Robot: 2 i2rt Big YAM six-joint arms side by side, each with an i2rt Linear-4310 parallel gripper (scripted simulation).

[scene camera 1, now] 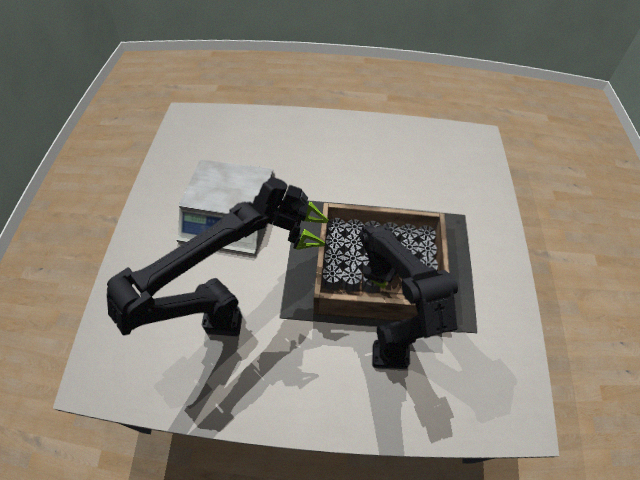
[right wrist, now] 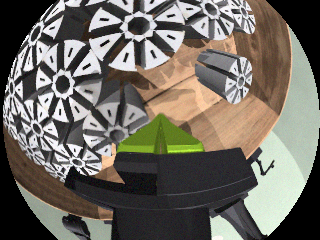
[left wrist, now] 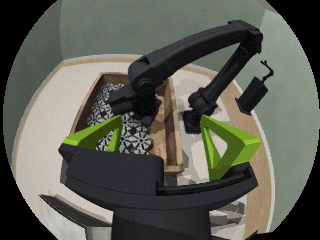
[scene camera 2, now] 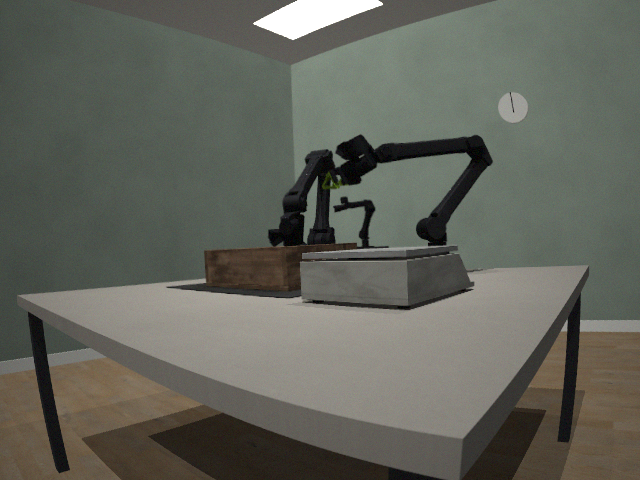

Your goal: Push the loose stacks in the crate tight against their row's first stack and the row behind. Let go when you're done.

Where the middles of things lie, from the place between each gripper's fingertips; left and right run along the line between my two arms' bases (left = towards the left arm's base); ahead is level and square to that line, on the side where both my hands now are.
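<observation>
My right hand is 20 mm above the wooden crate [scene camera 1: 339, 302], and it is also 90 mm short of the crate and 20 mm to the right of it.
As for my left hand [scene camera 1: 326, 232], the wooden crate is 310 mm below it, 100 mm ahead of it and 200 mm to the right of it.
</observation>
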